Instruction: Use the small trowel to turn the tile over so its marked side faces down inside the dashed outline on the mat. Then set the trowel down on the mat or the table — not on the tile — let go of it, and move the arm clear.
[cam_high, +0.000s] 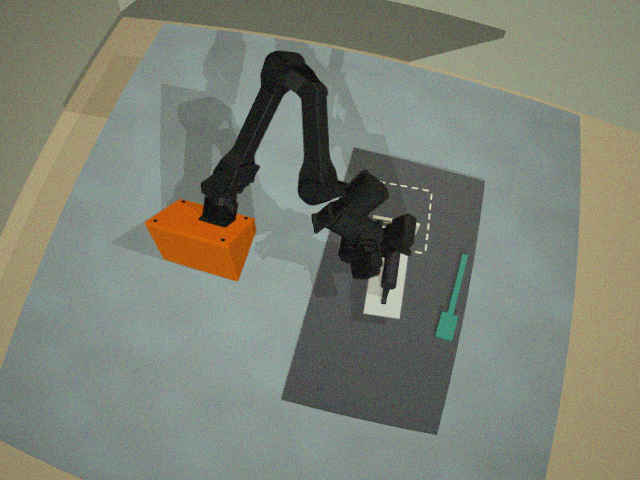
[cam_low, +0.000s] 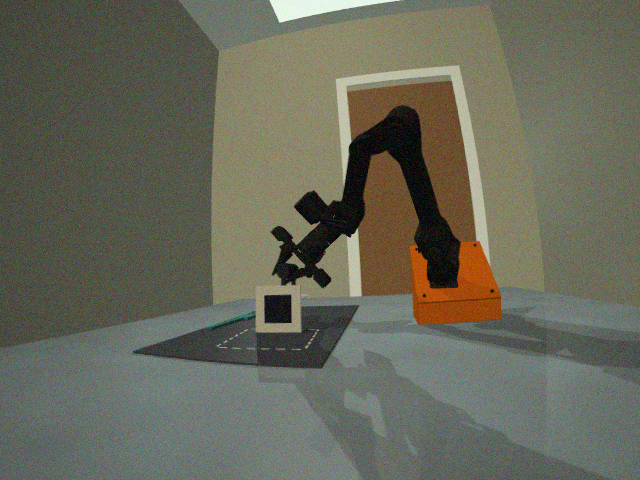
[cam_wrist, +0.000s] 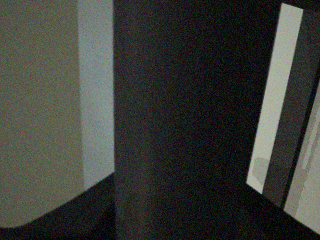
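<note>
Now: gripper tip 4 cm past the tile, 8 cm to the right of it and 6 cm above it. The rest, counted from my gripper tip: trowel 3 cm behind, 1 cm below; then teal tool 14 cm ahead, 3 cm to the right, 11 cm below; then dark mat 2 cm to the right, 13 cm below.
</note>
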